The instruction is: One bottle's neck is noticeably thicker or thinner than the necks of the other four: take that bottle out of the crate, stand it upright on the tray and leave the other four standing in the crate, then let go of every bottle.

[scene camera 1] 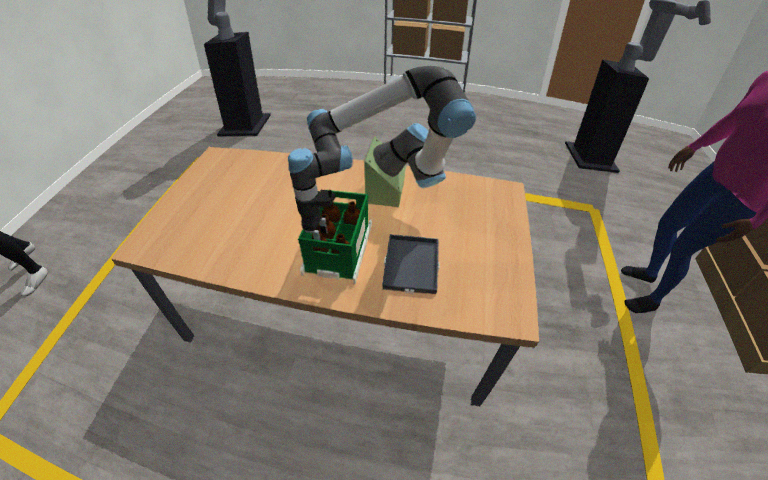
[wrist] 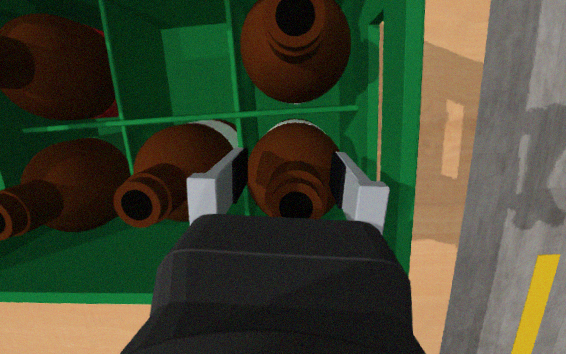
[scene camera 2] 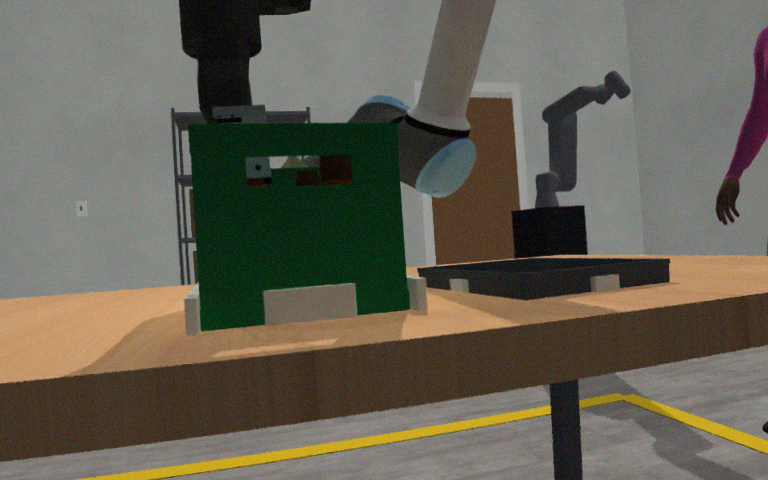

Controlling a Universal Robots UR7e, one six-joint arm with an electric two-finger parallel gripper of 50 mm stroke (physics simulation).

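The green crate stands on the table and holds five brown bottles. My gripper points down into it, open. In the wrist view its fingers stand on either side of the neck of one bottle, in a corner compartment, gripping nothing. Another bottle stands just above it there, a third bottle just left of the fingers, and two more bottles farther left. I cannot tell surely which neck differs. The dark tray holds no bottle.
Pale brackets sit around the crate's foot on the wooden table. Thin green dividers part the compartments, and one compartment is empty. A green pedestal carries my arm behind the crate. A person stands beyond the table's right side.
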